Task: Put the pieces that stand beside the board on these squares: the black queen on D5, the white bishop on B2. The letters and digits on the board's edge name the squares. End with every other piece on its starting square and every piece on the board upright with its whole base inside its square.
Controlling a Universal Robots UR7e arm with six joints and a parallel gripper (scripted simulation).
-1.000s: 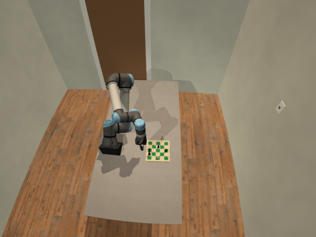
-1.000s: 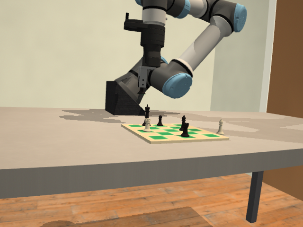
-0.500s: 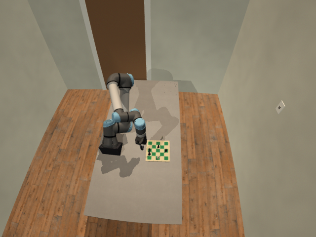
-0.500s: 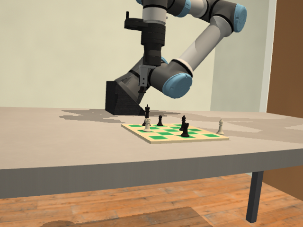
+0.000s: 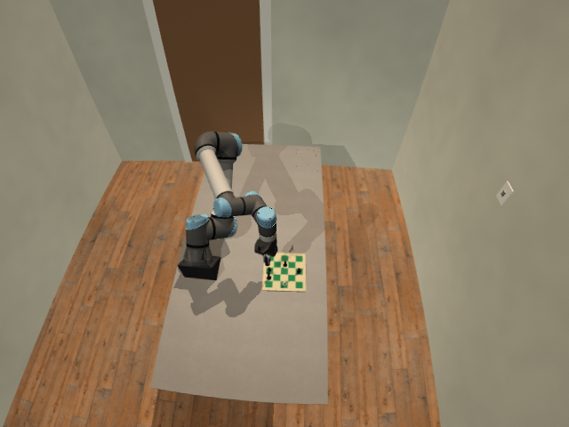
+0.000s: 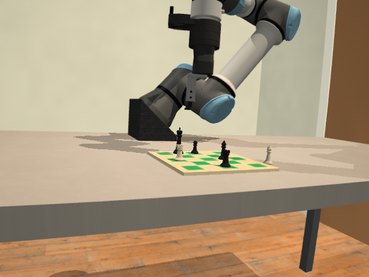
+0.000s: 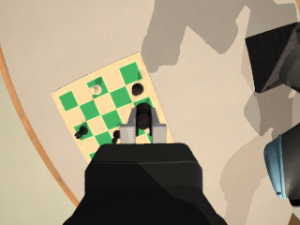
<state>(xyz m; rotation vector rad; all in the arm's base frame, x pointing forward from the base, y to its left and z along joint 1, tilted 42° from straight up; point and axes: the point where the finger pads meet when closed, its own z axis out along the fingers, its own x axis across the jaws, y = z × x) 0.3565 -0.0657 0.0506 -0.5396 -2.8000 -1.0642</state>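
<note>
My hand is 8 cm short of the chessboard, 2 cm to the right of it and 15 cm above it. From my hand the other things lie so: black queen: 1 cm below; then black pawn: 1 cm ahead, 2 cm to the left, 13 cm below; then black king: 1 cm ahead, 3 cm to the right, 11 cm below.
</note>
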